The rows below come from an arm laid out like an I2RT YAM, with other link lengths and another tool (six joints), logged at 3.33 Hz.
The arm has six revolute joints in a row. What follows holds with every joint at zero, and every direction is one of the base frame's. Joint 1 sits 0.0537 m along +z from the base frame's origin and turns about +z. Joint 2 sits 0.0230 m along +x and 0.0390 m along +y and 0.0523 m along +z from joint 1 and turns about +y. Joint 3 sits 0.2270 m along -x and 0.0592 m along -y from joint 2 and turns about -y. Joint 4 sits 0.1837 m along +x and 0.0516 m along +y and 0.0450 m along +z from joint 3 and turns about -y. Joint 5 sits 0.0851 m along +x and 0.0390 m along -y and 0.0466 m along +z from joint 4 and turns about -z. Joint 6 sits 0.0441 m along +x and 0.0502 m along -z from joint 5 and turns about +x. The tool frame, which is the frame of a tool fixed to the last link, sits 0.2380 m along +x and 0.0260 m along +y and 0.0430 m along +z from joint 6; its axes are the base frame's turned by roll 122.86, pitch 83.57 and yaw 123.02 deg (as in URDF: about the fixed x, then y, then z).
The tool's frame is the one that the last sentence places.
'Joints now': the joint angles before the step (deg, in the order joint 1, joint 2, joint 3, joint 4, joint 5, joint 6). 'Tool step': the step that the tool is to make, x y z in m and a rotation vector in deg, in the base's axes. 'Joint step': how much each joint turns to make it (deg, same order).
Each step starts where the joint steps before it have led.
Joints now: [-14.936, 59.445, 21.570, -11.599, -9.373, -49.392]
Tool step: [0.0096, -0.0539, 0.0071, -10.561, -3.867, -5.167]
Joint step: [-0.203, -3.214, -4.257, 7.326, 10.077, -2.761]
